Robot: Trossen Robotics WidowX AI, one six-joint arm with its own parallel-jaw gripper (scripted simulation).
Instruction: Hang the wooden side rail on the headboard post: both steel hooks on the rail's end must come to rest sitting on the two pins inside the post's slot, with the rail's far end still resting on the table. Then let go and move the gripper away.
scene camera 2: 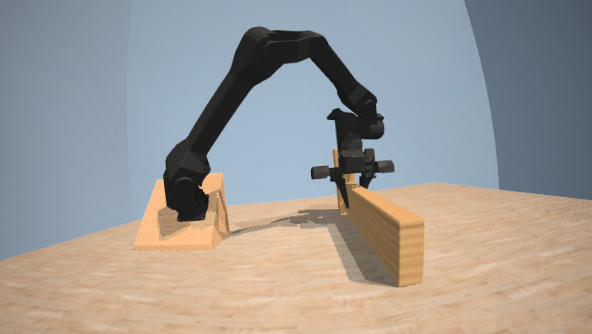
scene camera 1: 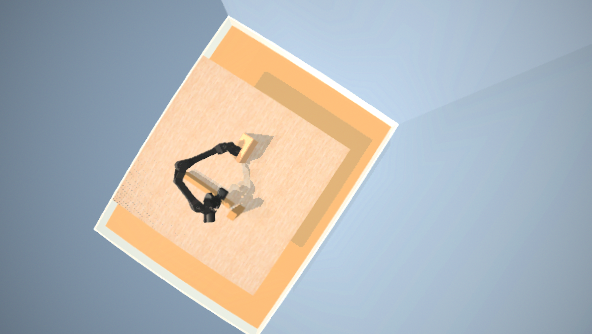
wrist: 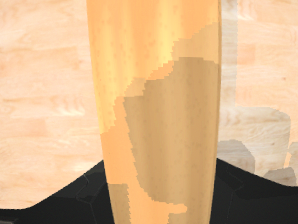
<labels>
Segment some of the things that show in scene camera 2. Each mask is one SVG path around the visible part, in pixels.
The gripper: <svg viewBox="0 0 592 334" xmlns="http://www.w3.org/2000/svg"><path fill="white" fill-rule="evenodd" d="M361 138L340 138L336 140L339 167L329 168L329 165L311 168L311 179L331 177L330 181L336 183L348 209L349 200L345 179L342 178L343 174L361 173L361 176L359 176L359 186L368 189L371 180L377 177L374 173L394 172L394 162L392 160L375 161L374 149L365 149L363 151Z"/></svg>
A wooden side rail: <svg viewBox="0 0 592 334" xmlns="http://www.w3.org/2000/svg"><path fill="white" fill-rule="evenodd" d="M346 182L349 209L343 200L344 210L360 233L363 234L362 236L369 246L372 247L372 250L376 253L384 267L386 267L386 270L398 287L422 283L424 275L425 219L413 214L409 210L405 210L399 205L395 205L362 186L358 186L353 182Z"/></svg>
</labels>
